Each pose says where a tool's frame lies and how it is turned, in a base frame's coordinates. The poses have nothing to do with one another.
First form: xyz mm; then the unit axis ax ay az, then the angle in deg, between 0 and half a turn.
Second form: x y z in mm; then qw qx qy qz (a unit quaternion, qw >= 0). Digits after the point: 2 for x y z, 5 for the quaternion.
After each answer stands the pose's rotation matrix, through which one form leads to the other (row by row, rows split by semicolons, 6 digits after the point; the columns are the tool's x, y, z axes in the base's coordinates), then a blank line. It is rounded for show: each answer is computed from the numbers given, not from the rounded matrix.
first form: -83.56 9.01 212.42 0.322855 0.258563 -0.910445 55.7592
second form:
-83.56 9.01 212.42 0.88393 0.15097 0.12091 -0.42574
0.608257 0.789154 0.085200; -0.716139 0.591910 -0.369848; -0.342298 0.163948 0.925178

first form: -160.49 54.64 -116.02 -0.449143 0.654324 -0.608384 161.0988
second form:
-160.49 54.64 -116.02 0.16420 -0.44305 0.64544 -0.60013
-0.553497 -0.374845 0.743728; -0.769001 -0.112885 -0.629201; 0.319809 -0.920189 -0.225775

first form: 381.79 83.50 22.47 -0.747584 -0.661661 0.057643 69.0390
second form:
381.79 83.50 22.47 0.82393 -0.42365 -0.37495 0.03267
0.716684 0.263867 -0.645552; 0.371524 0.638914 0.673616; 0.590198 -0.722608 0.359866

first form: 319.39 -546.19 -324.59 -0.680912 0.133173 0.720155 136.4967
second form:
319.39 -546.19 -324.59 0.37058 -0.63243 0.12369 0.66888
0.074602 -0.652204 -0.754364; 0.339300 -0.694736 0.634206; -0.937715 -0.303269 0.169464

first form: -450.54 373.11 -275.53 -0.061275 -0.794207 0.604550 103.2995
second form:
-450.54 373.11 -275.53 0.62047 -0.04805 -0.62284 0.47411
-0.225423 -0.528476 -0.818472; 0.648196 0.545825 -0.530958; 0.727342 -0.650221 0.219515

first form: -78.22 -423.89 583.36 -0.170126 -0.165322 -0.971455 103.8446
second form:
-78.22 -423.89 583.36 0.61673 -0.13392 -0.13014 -0.76471
-0.203421 0.978089 0.044298; -0.908377 -0.205418 0.364217; 0.365336 0.033850 0.930260

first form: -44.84 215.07 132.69 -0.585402 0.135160 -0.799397 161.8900
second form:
-44.84 215.07 132.69 0.15738 -0.57811 0.13348 -0.78943
-0.282047 0.094160 0.954769; -0.402813 -0.914830 -0.028773; 0.870742 -0.392708 0.295954

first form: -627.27 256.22 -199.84 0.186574 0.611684 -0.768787 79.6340
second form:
-627.27 256.22 -199.84 0.76809 0.11947 0.39168 -0.49228
0.208482 0.849828 0.484074; -0.662650 0.486768 -0.569168; -0.719327 -0.202110 0.664621

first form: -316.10 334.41 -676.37 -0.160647 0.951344 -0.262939 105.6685
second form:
-316.10 334.41 -676.37 0.60412 -0.12802 0.75812 -0.20953
-0.237294 0.059063 0.969641; -0.447274 0.879414 -0.163025; -0.862344 -0.472380 -0.182262

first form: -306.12 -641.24 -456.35 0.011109 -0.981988 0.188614 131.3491
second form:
-306.12 -641.24 -456.35 0.41192 0.01012 -0.89481 0.17187
-0.660440 -0.159708 -0.733697; 0.123476 0.940717 -0.315919; 0.740657 -0.299240 -0.601567

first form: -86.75 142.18 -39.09 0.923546 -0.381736 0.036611 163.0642
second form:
-86.75 142.18 -39.09 0.14726 0.91348 -0.37757 0.03621
0.712252 -0.700477 -0.045042; -0.679147 -0.671507 -0.296374; 0.177357 0.241684 -0.954009

